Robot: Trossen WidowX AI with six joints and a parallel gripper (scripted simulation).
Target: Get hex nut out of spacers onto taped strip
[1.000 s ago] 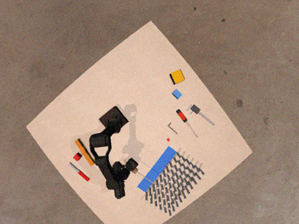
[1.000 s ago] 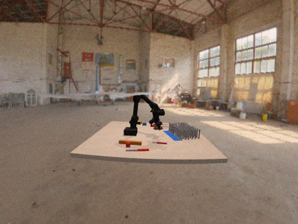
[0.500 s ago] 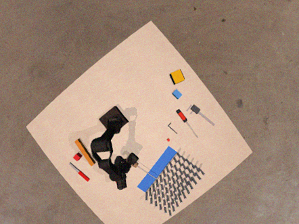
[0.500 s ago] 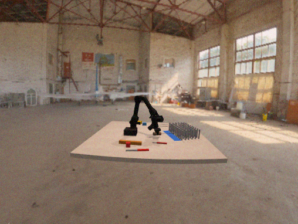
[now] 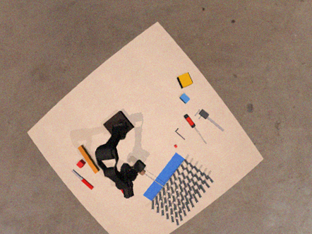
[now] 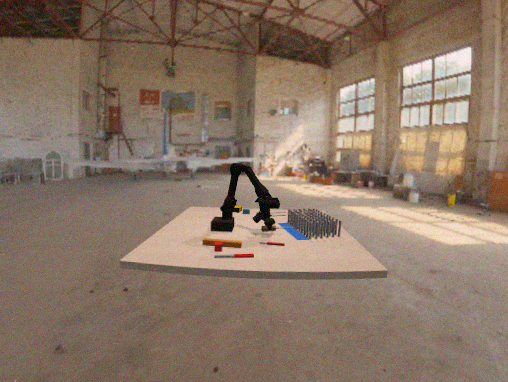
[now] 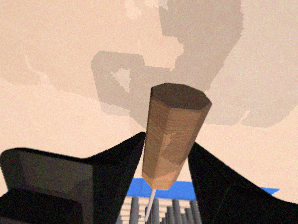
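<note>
Now: the blue taped strip 16 cm ahead of my gripper tip, 10 cm to the left of it and 3 cm below it. Also, from my gripper tip: red cube (2 cm ahead, 30 cm to the left, 3 cm below); then red block (26 cm behind, 33 cm to the right, 1 cm below); then orange bar (26 cm behind, 26 cm to the right, 2 cm below).
</note>
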